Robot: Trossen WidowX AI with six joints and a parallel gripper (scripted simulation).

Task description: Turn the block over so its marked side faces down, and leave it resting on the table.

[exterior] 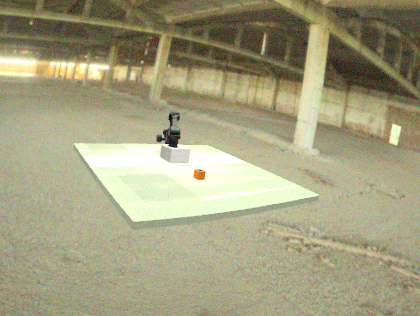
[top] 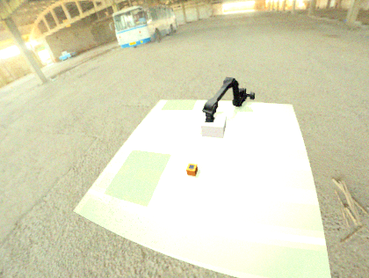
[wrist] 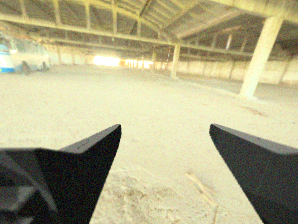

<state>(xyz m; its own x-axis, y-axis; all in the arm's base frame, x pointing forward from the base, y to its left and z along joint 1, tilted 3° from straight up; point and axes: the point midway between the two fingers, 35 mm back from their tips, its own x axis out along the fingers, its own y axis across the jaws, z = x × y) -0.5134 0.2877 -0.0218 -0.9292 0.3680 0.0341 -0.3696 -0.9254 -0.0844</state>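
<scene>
My gripper tip is 930 mm short of the orange block, 360 mm to the left of it and 10 mm above it.
</scene>
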